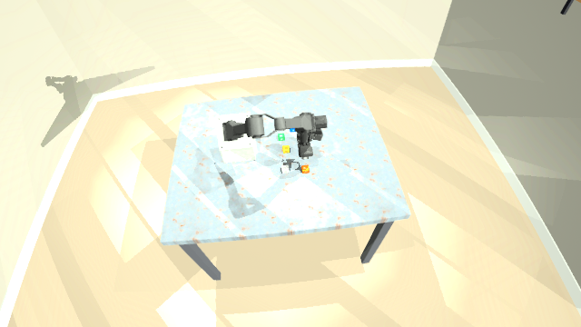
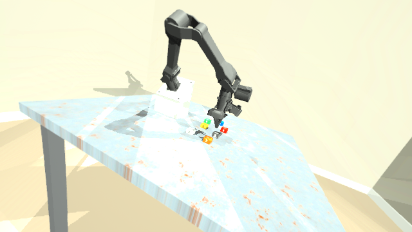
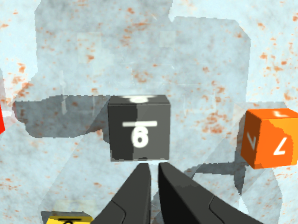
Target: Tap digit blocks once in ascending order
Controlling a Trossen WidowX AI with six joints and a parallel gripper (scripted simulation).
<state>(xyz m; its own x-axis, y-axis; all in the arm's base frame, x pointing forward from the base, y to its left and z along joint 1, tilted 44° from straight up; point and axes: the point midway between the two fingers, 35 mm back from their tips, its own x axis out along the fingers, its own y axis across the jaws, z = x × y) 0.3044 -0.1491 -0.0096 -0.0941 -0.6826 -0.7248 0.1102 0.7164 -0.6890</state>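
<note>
Now: the black block 10 mm ahead of my gripper tip and 30 mm below it. The rest, counted from my gripper tip: yellow block (70 mm behind, 60 mm to the left, 30 mm below); orange block (10 mm behind, 80 mm to the right, 30 mm below); red block (30 mm ahead, 100 mm to the left, 30 mm below).
</note>
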